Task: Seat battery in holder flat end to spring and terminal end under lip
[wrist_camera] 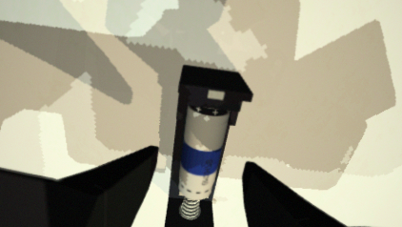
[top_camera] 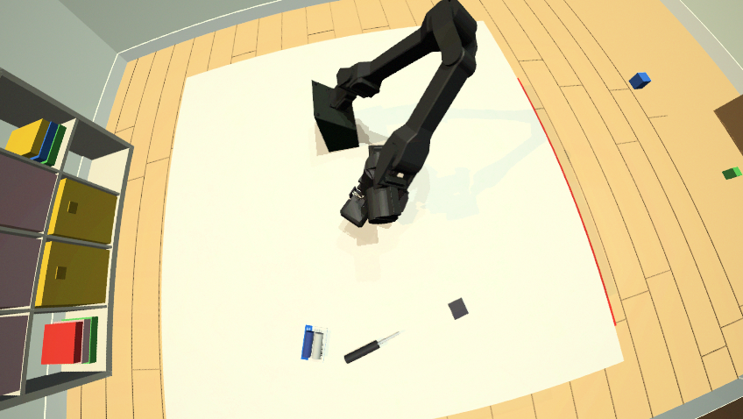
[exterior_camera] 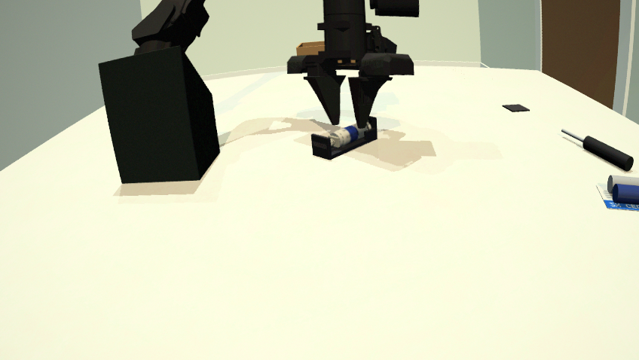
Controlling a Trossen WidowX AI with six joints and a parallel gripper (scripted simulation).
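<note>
Now: the battery 1 cm below my gripper tip. Round my gripper tip: battery blister pack: 34 cm ahead, 21 cm to the right, 2 cm below; then screwdriver: 37 cm ahead, 5 cm to the right, 2 cm below.
</note>
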